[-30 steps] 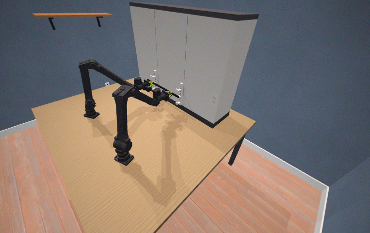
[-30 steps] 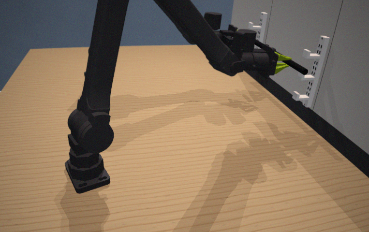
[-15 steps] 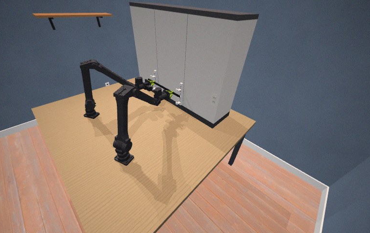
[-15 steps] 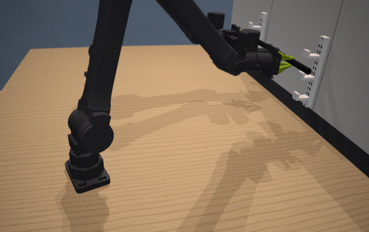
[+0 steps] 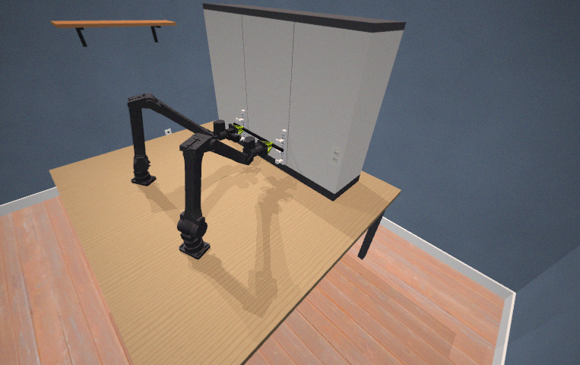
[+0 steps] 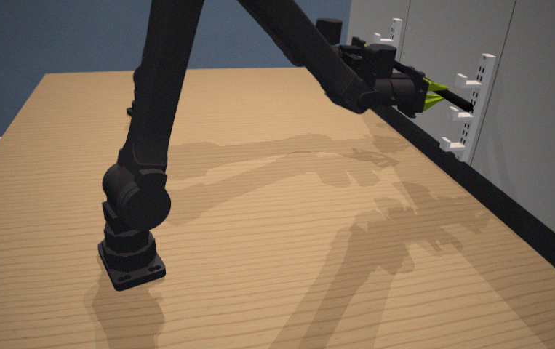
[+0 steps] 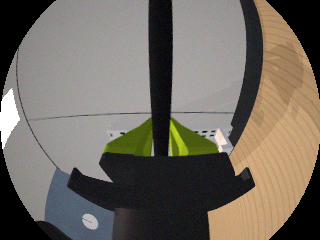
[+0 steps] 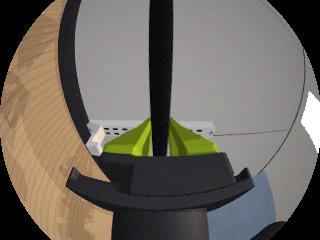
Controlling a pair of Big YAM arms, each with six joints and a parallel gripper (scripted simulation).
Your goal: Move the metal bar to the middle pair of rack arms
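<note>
My right gripper is now 150 mm to the right of the metal bar and 10 mm past it. From my right hand the other things lie so: black base strip 190 mm below, 130 mm to the left, 60 mm ahead; then grey wall panel 230 mm above, 210 mm ahead, 130 mm to the left.
Now: left hand 15 cm to the left of the metal bar and 1 cm short of it. The rest, counted from my left hand: black base strip 19 cm below, 17 cm to the right, 8 cm ahead; grey wall panel 23 cm ahead, 23 cm above, 17 cm to the right.
</note>
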